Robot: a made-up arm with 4 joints. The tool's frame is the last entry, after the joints. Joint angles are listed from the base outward.
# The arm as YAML. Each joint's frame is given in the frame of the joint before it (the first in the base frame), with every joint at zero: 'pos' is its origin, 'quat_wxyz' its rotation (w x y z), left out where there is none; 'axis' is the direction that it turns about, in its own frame. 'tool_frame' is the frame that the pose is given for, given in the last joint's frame.
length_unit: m
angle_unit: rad
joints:
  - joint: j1
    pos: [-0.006, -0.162, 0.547]
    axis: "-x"
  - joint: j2
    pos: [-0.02, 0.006, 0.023]
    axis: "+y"
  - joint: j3
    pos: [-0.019, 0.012, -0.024]
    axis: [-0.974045, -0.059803, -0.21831]
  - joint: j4
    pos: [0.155, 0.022, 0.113]
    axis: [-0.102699, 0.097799, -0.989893]
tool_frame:
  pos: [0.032, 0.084, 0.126]
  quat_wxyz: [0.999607, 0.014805, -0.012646, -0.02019]
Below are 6 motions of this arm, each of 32 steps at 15 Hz.
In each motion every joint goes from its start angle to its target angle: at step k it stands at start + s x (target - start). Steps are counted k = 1, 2, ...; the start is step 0. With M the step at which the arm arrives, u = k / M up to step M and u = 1 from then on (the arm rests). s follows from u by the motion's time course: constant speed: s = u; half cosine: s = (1 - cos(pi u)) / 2; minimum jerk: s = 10 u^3 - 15 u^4 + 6 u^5.
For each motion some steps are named. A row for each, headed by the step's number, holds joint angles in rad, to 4 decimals.
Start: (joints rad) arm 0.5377 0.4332 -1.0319 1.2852
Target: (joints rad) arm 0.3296 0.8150 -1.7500 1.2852
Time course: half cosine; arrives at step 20
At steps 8, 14, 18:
8: 0.4658 0.5651 -1.2800 1.2852
14: 0.3725 0.7363 -1.6020 1.2852
18: 0.3347 0.8057 -1.7324 1.2852

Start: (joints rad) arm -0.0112 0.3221 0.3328 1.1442
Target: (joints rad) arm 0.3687 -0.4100 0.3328 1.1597
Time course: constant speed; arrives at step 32
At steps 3, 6, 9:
3: 0.0244 0.2535 0.3328 1.1457
6: 0.0600 0.1848 0.3328 1.1471
9: 0.0956 0.1162 0.3328 1.1486

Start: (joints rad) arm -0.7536 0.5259 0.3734 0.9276
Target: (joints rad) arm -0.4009 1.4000 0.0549 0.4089
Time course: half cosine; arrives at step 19
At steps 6, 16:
6: -0.6737 0.7239 0.3013 0.8101
16: -0.4222 1.3473 0.0741 0.4402

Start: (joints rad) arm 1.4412 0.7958 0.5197 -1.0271
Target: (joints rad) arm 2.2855 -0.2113 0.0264 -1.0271
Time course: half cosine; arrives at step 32
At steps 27, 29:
27: 2.2357 -0.1518 0.0555 -1.0271
29: 2.2673 -0.1896 0.0370 -1.0271

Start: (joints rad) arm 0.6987 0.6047 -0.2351 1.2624
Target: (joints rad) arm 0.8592 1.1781 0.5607 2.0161
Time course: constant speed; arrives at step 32
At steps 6, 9, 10, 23, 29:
6: 0.7288 0.7122 -0.0859 1.4037
9: 0.7438 0.7660 -0.0113 1.4744
10: 0.7489 0.7839 0.0136 1.4979
23: 0.8141 1.0168 0.3369 1.8041
29: 0.8442 1.1243 0.4861 1.9454

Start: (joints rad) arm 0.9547 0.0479 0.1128 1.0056
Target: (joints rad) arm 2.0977 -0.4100 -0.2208 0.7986
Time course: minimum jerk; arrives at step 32
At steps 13, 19, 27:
13: 1.3299 -0.1024 0.0033 0.9376
19: 1.7225 -0.2597 -0.1113 0.8666
27: 2.0637 -0.3964 -0.2109 0.8048

